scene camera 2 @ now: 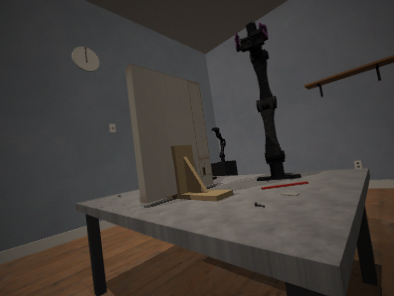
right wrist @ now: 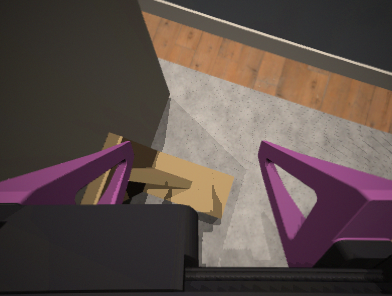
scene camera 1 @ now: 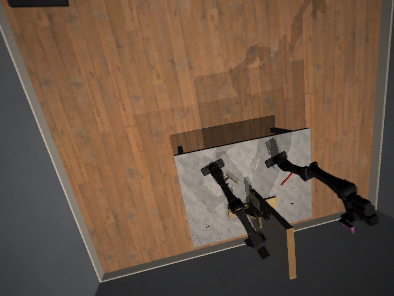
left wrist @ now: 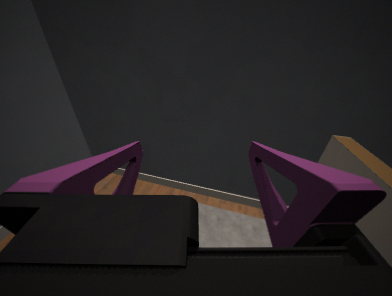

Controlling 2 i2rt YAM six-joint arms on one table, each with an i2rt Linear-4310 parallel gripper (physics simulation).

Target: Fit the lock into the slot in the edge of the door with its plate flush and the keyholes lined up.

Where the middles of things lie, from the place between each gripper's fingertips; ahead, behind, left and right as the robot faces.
The door (scene camera 1: 279, 233) is 370 mm below my left hand, 310 mm to the right of it and 210 mm ahead of it. Round my left hand: wooden bracket (scene camera 2: 189, 185): 560 mm below, 310 mm to the right, 210 mm ahead.
The door lies 70 mm behind my right hand, 120 mm to the left of it and 20 mm below it. The rest, counted from my right hand: wooden bracket (70 mm behind, 120 mm to the left, 200 mm below).
